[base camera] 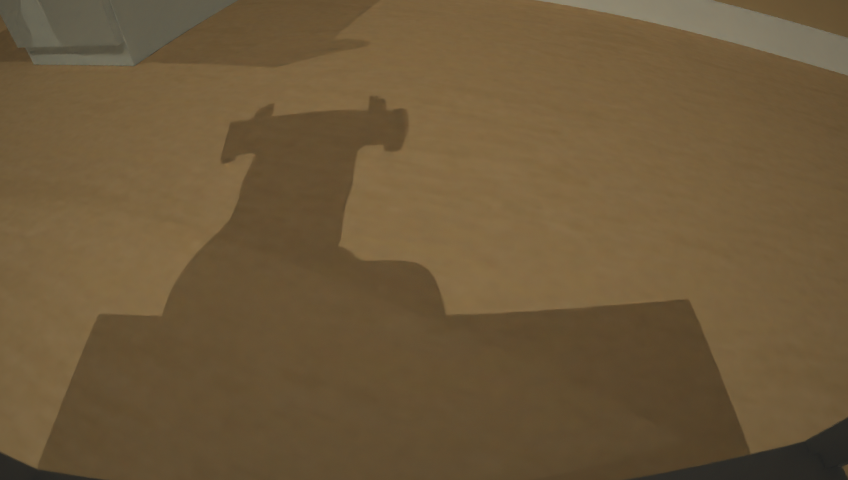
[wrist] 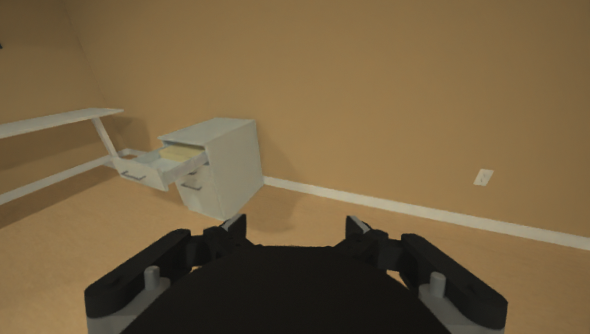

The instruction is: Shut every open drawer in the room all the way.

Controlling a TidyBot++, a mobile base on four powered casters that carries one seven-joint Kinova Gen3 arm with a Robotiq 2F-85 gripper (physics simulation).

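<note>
A white drawer cabinet stands against the wall, left of centre in the wrist view; in the base view its lower corner shows at the top left. Its top drawer is pulled far out toward the left, with a dark bar handle on its front and a yellowish thing inside. The lower front with a dark handle looks flush with the cabinet; the part just under the top drawer is partly hidden. My gripper is open and empty, well away from the cabinet, with its fingers to the right of it in the wrist view.
A white desk stands at the left, near the room corner, past the open drawer. A white baseboard runs along the wall. A wall outlet is at the right. The arm's shadow lies on the wooden floor.
</note>
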